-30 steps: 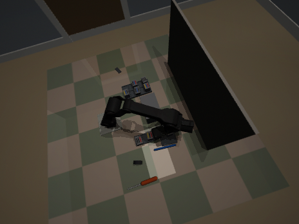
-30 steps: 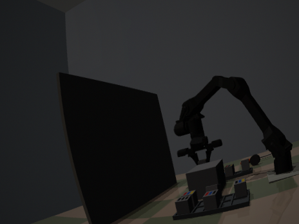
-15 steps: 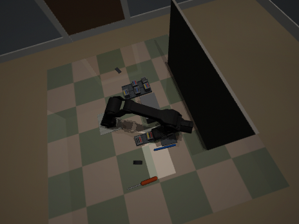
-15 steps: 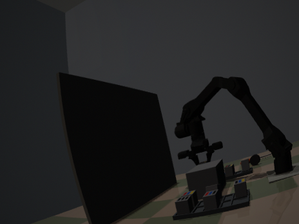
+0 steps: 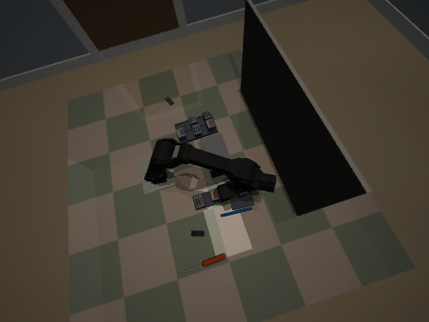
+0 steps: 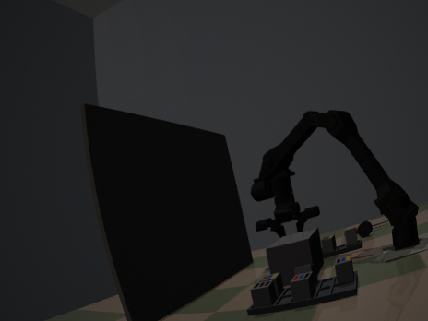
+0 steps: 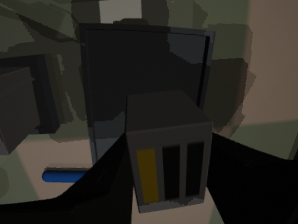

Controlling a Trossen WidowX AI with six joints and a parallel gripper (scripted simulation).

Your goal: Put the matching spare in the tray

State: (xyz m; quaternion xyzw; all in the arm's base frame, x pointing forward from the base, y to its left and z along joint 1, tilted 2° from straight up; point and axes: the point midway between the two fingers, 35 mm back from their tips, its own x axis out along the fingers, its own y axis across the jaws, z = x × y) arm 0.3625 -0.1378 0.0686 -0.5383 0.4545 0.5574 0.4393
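My gripper tip is now 50 mm above the dark flat tray. The rest, counted from my gripper tip: blue pen 80 mm to the right, 40 mm below, 30 mm behind; mounted unit 180 mm to the left, 80 mm behind; rack 150 mm behind, 40 mm below.
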